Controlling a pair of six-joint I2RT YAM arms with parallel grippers.
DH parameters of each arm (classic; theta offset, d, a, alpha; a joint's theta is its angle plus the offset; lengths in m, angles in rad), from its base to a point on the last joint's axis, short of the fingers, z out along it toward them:
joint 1: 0 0.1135 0.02 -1.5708
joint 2: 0 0 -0.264 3.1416
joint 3: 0.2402 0 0.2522 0
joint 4: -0.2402 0 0.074 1.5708
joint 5: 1.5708 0 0 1.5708
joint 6: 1.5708 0.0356 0 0
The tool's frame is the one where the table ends.
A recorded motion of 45 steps. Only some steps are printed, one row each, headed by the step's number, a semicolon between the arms.
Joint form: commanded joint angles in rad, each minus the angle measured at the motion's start. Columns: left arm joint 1, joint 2, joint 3, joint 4, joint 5, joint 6; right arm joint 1, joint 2, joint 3, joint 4, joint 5, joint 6.
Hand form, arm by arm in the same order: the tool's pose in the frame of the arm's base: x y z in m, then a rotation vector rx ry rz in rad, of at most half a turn. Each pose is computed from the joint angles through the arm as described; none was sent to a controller.
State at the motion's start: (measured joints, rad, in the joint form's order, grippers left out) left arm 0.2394 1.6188 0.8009 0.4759 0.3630 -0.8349; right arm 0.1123 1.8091 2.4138 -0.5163 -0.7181 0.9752
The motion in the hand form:
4: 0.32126 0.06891 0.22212 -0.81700 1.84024 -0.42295; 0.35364 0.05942 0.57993 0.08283 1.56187 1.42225
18: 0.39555 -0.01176 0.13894 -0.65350 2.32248 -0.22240; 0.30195 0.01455 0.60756 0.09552 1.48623 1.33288
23: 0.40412 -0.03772 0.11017 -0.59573 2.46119 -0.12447; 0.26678 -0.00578 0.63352 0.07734 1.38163 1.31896
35: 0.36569 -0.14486 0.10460 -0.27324 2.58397 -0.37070; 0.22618 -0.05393 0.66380 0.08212 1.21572 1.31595
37: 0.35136 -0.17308 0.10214 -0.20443 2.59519 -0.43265; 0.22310 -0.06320 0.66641 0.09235 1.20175 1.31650
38: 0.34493 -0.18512 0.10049 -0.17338 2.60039 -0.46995; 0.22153 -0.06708 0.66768 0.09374 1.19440 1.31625
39: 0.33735 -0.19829 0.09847 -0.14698 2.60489 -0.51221; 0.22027 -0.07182 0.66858 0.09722 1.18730 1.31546
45: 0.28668 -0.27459 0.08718 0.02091 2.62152 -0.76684; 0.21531 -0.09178 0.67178 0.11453 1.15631 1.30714
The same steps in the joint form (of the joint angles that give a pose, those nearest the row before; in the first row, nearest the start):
4: -0.0147 -0.1168 0.0093 -0.2051 -0.2389 0.1435; -0.0102 0.0458 0.0570 0.1251 0.0129 0.0977
18: -0.2733 0.3106 0.2958 -0.4743 -0.4092 0.2704; -0.1444 -0.1001 -0.0075 0.1162 -0.0311 0.0981
23: -0.3417 0.4231 0.3704 -0.5702 -0.4687 0.2907; -0.2283 -0.1475 0.0280 0.1749 -0.0660 0.1745
35: -0.6161 0.3992 0.3114 -0.5530 -0.3583 0.2460; -0.4646 -0.1684 0.0529 0.4442 -0.1612 0.4612
37: -0.6954 0.3988 0.2948 -0.5260 -0.3440 0.2158; -0.5085 -0.1576 0.0650 0.4862 -0.1775 0.5168
38: -0.7290 0.4014 0.2882 -0.5096 -0.3301 0.2019; -0.5273 -0.1526 0.0701 0.5085 -0.1845 0.5420
39: -0.7666 0.4051 0.2804 -0.4889 -0.3165 0.1802; -0.5491 -0.1473 0.0728 0.5344 -0.1919 0.5699
45: -0.9925 0.4461 0.2603 -0.3535 -0.2425 0.0545; -0.6376 -0.1182 0.0926 0.6374 -0.2138 0.6820

